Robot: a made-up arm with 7 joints.
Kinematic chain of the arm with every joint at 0, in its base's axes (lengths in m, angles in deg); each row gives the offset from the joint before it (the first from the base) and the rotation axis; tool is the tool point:
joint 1: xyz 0 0 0.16 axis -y
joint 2: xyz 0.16 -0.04 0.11 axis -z
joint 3: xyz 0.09 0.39 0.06 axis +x
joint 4: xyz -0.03 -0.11 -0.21 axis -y
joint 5: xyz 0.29 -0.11 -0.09 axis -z
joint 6: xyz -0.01 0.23 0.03 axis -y
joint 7: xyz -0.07 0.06 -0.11 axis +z
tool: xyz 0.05 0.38 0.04
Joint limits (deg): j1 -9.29..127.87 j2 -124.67..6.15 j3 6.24..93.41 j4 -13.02..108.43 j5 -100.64..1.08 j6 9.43..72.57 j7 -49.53..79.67
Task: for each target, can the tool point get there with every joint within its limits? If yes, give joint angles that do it. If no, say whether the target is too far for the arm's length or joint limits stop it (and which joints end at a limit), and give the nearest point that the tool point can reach.
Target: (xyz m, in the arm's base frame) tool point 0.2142 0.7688 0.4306
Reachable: yes | joints 89.81 -8.99 33.31 73.98 -38.77 29.39 41.04
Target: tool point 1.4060 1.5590 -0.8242
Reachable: no: too far | nearest point 0.6086 0.8615 -0.2180 | short by 1.221 m
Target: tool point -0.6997 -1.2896 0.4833
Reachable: no: joint limits stop it (at a limit: joint 1, joint 2, joint 3, joint 4, joint 6) | nearest point -0.5549 -0.7894 0.3700 | short by 0.533 m
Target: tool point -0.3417 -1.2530 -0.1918
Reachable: no: joint limits stop it (at a limit: joint 2, joint 3, joint 4, joint 6) | nearest point -0.3330 -0.8236 -0.1829 | short by 0.430 m
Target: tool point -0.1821 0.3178 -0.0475
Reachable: yes | joints 29.55 -25.97 18.73 16.50 -77.52 58.38 -22.93
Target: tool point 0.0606 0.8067 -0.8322
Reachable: no: joint limits stop it (at a limit: joint 1, joint 3, joint 4, joint 5, joint 6) | nearest point 0.0460 0.6837 -0.6630 | short by 0.210 m
